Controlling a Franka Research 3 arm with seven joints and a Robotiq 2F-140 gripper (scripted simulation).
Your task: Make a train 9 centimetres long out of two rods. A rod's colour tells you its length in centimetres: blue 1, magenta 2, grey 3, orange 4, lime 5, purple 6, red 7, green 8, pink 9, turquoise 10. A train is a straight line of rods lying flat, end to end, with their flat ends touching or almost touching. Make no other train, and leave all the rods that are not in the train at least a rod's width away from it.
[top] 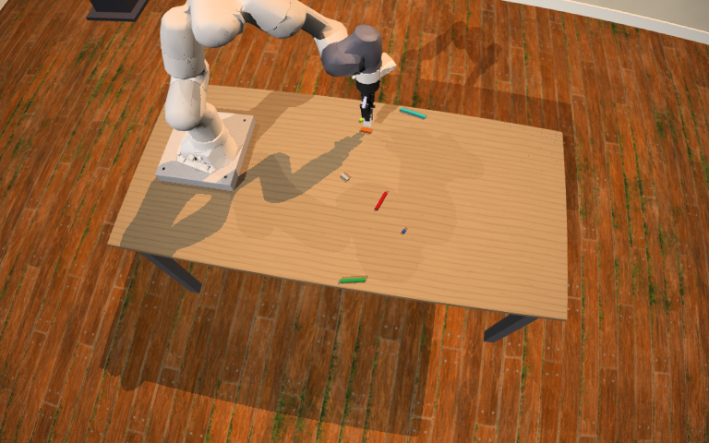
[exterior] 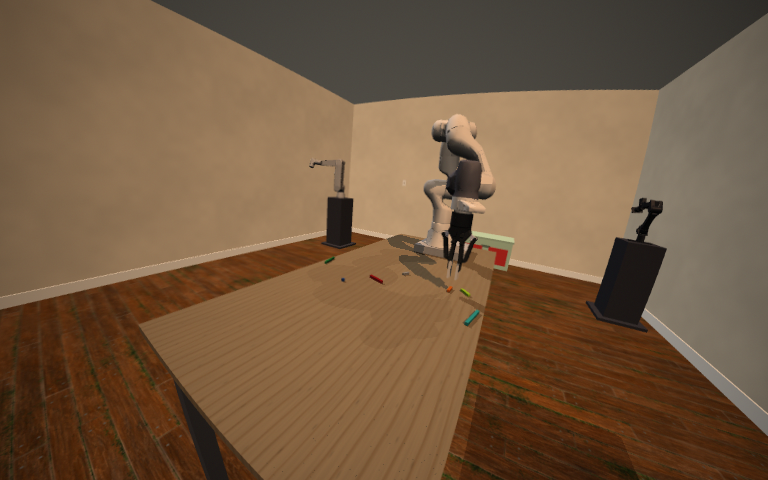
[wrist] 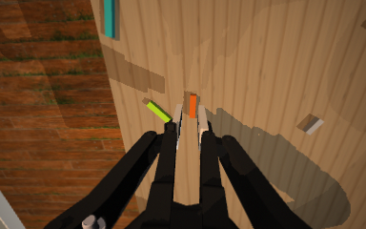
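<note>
My hand is 80 mm above the lime rod, 60 mm to the right of it and 20 mm past it. Also, from my hand: grey rod (210 mm to the right, 80 mm below, 40 mm behind); then orange rod (80 mm below, 10 mm behind); then turquoise rod (150 mm ahead, 110 mm to the left, 80 mm below).
</note>
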